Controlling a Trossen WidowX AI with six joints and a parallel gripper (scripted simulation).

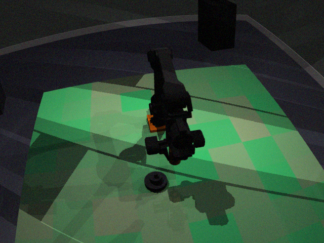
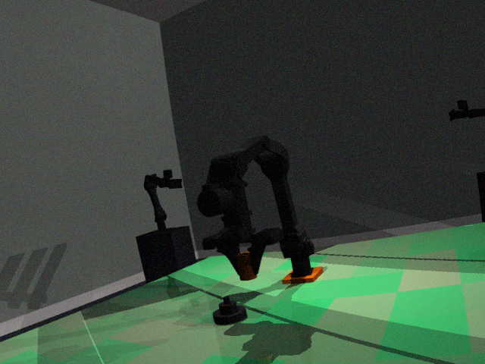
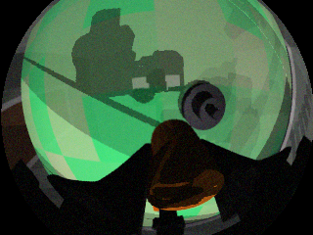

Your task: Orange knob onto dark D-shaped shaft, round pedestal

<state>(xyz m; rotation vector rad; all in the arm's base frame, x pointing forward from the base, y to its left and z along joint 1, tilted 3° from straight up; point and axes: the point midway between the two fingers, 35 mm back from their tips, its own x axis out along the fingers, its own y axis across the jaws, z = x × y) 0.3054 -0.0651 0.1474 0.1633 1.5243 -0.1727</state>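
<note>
My gripper tip is 1 cm past the dark round pedestal, 7 cm to the left of it and 8 cm above it. The rest, counted from my gripper tip: orange knob: 2 cm above.
</note>
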